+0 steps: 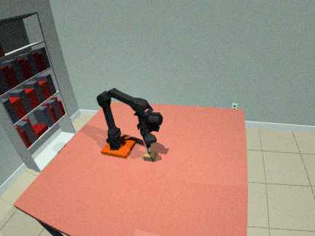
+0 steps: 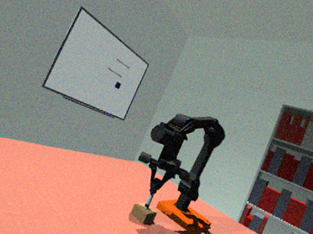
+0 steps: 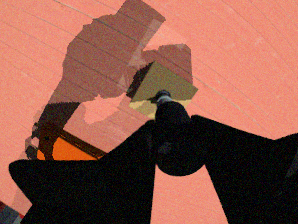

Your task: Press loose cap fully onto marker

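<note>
My gripper tip is now 100 mm above the holder block.
</note>
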